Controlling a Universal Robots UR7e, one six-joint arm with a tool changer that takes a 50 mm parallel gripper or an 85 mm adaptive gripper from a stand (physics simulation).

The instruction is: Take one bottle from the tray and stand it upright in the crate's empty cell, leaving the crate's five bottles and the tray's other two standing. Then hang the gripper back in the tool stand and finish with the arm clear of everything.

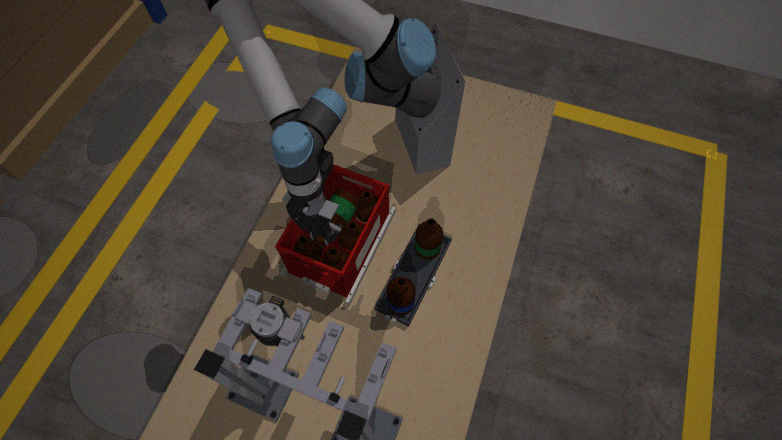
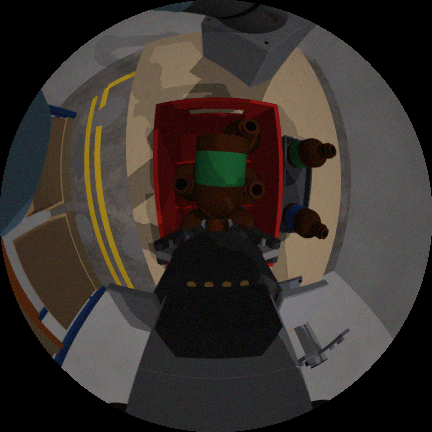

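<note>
A brown bottle with a green band lies tilted over the other bottles inside the red crate, its neck toward the tool stand's side. My gripper is shut on its neck, low over the crate. Five brown bottles stand in the crate, among them one at the back right and one at the middle right; the near ones are partly hidden. On the dark tray a green-banded bottle and a blue-banded bottle stand upright.
The grey tool stand is in front of the crate. A round tool hangs in its left bay, and its right bay holds no tool. The arm's grey pedestal rises behind the crate. A white rail runs along the crate's right side.
</note>
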